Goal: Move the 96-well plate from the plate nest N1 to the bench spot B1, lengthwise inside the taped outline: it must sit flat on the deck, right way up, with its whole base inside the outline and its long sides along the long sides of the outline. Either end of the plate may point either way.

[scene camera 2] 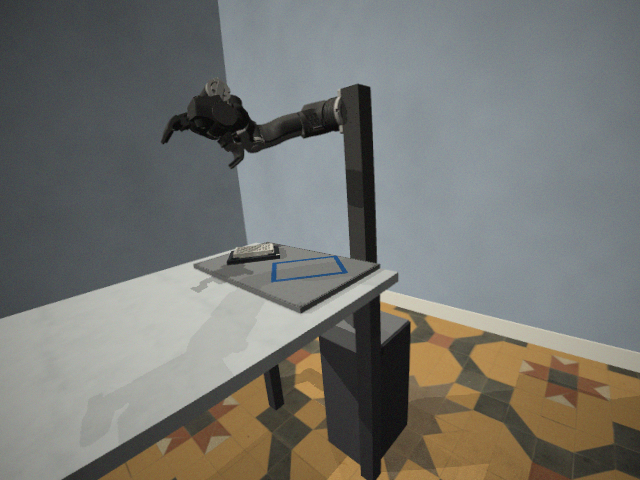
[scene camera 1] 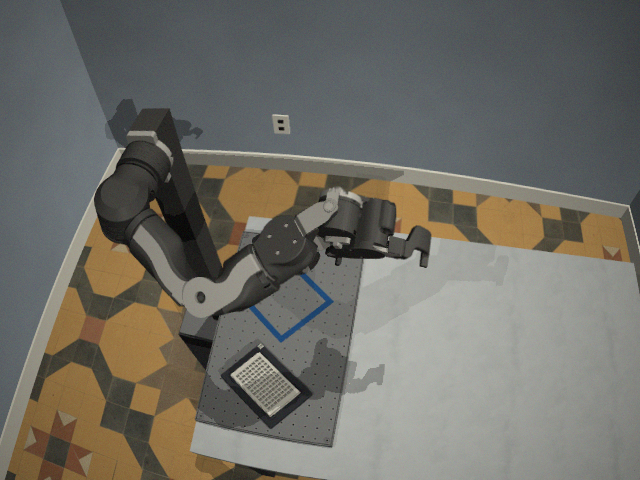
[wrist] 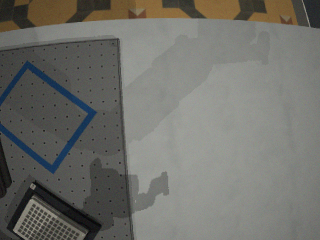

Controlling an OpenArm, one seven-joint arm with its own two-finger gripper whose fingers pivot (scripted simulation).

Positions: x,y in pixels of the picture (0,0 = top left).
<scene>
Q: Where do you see a black plate nest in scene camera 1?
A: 297,401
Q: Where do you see a white 96-well plate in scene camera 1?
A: At 284,396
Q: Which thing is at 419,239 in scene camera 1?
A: The gripper.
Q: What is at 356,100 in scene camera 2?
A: A black mounting column.
</scene>
